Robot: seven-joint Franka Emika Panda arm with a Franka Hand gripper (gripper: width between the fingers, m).
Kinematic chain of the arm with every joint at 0, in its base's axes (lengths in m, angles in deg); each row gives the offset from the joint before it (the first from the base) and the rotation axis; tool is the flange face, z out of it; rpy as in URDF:
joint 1: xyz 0 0 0.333 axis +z
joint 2: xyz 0 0 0 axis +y
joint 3: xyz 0 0 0.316 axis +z
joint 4: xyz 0.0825 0 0 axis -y
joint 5: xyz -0.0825 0 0.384 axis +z
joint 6: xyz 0 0 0 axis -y
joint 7: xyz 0.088 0 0 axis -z
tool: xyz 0 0 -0.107 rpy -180 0 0
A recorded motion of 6 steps. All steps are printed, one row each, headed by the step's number.
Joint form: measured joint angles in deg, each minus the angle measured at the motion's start. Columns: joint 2, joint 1, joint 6, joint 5, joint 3, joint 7, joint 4.
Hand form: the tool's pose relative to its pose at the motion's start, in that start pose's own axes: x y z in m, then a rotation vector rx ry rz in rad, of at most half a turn. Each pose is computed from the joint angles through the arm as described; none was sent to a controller.
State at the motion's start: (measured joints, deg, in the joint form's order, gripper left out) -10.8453 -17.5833 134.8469 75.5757 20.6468 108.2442 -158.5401
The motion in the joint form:
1: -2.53 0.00 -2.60 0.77 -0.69 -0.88 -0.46
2: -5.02 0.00 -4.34 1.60 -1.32 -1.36 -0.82
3: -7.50 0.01 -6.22 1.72 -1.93 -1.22 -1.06
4: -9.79 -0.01 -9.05 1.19 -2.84 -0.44 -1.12
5: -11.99 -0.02 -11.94 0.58 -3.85 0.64 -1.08
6: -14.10 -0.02 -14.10 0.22 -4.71 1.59 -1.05
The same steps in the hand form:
1: -0.0025 0.0081 -0.0088 -0.0284 -0.0256 -0.0224
2: -0.0059 0.0153 -0.0187 -0.0437 -0.0569 -0.0399
3: -0.0095 0.0234 -0.0285 -0.0591 -0.0793 -0.0577
4: -0.0129 0.0320 -0.0381 -0.0881 -0.0912 -0.0694
5: -0.0161 0.0407 -0.0480 -0.1184 -0.1015 -0.0770
6: -0.0191 0.0487 -0.0580 -0.1388 -0.1152 -0.0849

